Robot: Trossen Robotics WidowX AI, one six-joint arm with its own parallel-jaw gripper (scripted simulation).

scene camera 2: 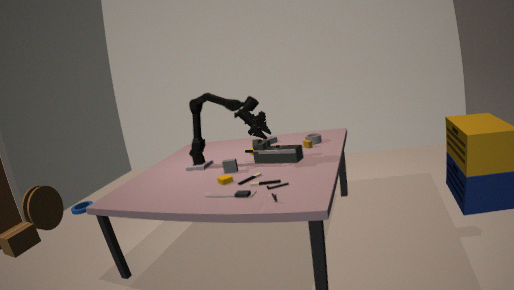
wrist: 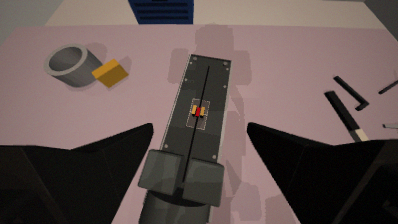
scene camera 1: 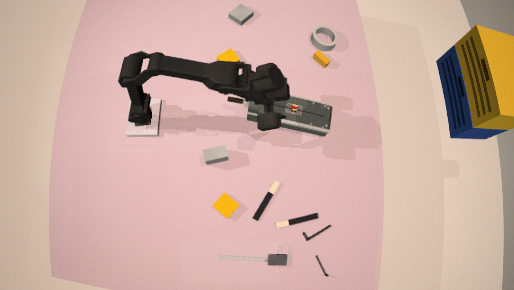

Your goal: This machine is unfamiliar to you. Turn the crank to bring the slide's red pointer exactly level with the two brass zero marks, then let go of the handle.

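The gripper point(scene camera 1: 284, 102) stands open and holds nothing, and it is visible in the wrist view point(wrist: 201, 127) too. The scene also has a machine point(scene camera 1: 310, 116), which appears both in scene camera 2 point(scene camera 2: 263, 152) and in the wrist view point(wrist: 185, 173).
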